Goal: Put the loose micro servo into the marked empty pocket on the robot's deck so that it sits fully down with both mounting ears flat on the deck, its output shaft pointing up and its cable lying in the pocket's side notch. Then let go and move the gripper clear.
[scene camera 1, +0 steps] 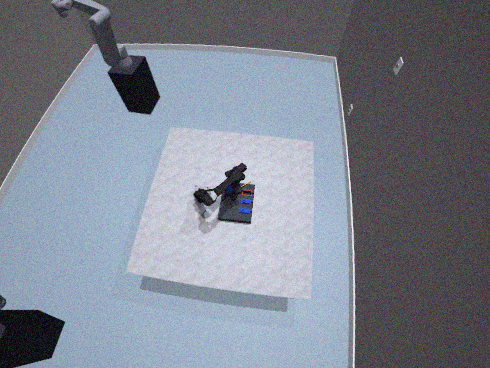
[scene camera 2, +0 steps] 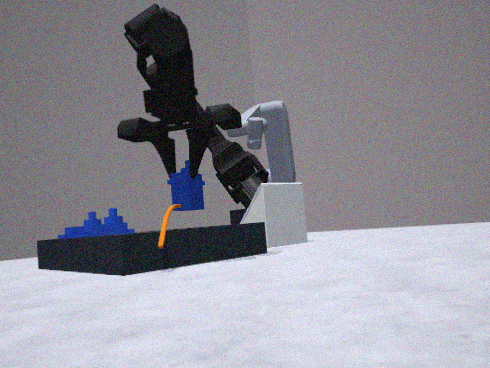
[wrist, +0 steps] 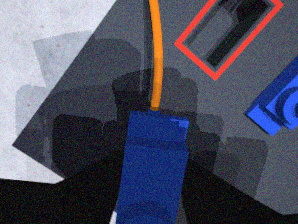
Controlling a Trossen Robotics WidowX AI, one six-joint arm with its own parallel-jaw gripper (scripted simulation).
Labels:
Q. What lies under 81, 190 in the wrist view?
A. My gripper.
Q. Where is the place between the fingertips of my gripper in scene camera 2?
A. At 183, 179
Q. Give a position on a robot deck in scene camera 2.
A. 199, 245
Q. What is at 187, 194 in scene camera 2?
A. A blue micro servo.

